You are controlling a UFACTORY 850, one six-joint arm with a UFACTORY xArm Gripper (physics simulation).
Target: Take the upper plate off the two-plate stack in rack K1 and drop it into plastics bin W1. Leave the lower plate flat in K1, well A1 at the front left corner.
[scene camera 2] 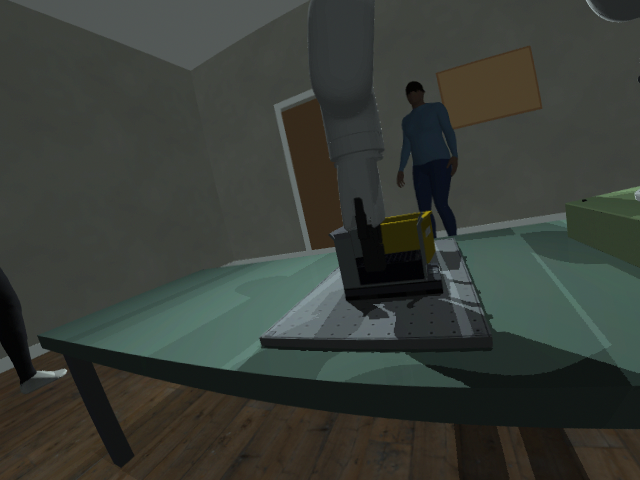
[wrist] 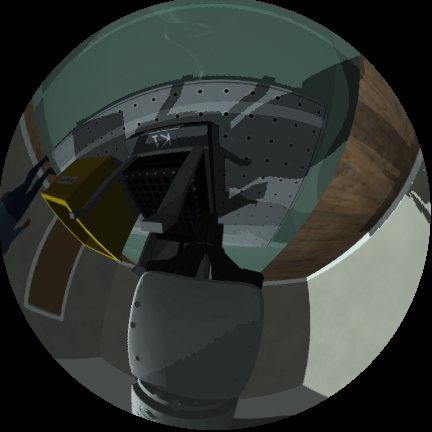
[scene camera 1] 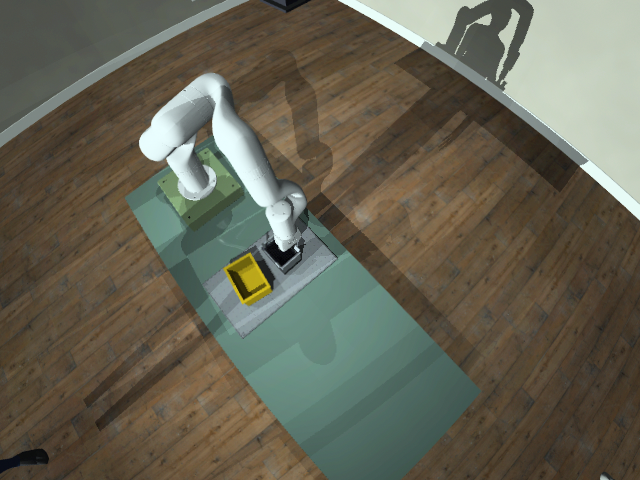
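Rack K1 is dark grey with upright corner guides. A black plate with a grid of wells lies in it and looks flat. It is too dark to tell the upper plate from the lower one, and well A1 cannot be made out. My gripper is shut and empty. Its dark fingertips are low at the rack side facing scene camera 2, in front of the plate's side; contact is unclear. In scene camera 1 the wrist hides them. Yellow plastics bin W1 stands upright beside the rack.
Rack and bin stand on a grey perforated board on the green table. A corner guide rises close beside the fingers. The bin wall is close to the rack's other side. A person stands beyond the table.
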